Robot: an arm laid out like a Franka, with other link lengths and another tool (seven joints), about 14 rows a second.
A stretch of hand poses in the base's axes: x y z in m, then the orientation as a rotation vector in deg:
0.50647 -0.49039 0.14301 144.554 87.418 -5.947
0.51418 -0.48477 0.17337 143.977 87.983 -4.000
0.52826 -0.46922 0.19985 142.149 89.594 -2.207
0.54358 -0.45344 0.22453 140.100 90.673 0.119
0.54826 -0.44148 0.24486 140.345 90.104 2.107
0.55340 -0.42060 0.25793 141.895 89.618 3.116
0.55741 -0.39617 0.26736 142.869 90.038 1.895
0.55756 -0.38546 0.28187 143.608 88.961 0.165
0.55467 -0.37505 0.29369 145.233 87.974 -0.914
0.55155 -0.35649 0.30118 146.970 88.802 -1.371
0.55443 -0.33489 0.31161 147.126 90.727 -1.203
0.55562 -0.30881 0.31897 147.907 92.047 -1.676
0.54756 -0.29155 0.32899 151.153 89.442 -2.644
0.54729 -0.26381 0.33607 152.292 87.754 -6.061
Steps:
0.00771 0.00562 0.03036 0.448 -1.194 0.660
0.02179 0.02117 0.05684 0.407 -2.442 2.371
0.03711 0.03695 0.08152 0.196 -4.247 3.922
0.04179 0.04891 0.10185 0.827 -5.491 3.640
0.04693 0.06979 0.11492 2.104 -5.606 2.829
0.05094 0.09422 0.12435 2.560 -4.374 2.604
0.05109 0.10493 0.13886 2.016 -3.443 1.614
0.04820 0.11534 0.15068 2.412 -2.490 0.381
0.04508 0.13390 0.15817 3.904 -1.261 0.159
0.04796 0.15550 0.16860 4.916 -0.673 1.162
0.04915 0.18158 0.17596 5.916 0.336 1.553
0.04109 0.19884 0.18598 6.873 1.351 -1.105
0.04082 0.22658 0.19306 5.932 3.222 -2.642

